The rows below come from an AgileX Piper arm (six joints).
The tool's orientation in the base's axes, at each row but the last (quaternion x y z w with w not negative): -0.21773 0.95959 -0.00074 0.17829; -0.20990 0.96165 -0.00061 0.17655; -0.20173 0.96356 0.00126 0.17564; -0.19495 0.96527 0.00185 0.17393
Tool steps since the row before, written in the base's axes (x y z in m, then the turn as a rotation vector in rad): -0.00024 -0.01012 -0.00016 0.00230 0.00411 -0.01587; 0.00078 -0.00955 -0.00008 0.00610 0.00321 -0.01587; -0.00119 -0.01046 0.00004 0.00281 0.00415 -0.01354; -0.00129 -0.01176 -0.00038 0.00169 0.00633 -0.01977
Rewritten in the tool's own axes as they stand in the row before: 0.00449 -0.00905 -0.00070 0.00177 0.00401 0.01596; 0.00322 -0.00902 -0.00036 -0.00109 0.00166 0.01719; 0.00507 -0.00915 -0.00121 0.00057 0.00365 0.01396; 0.00566 -0.01036 -0.00091 0.00282 0.00648 0.01959
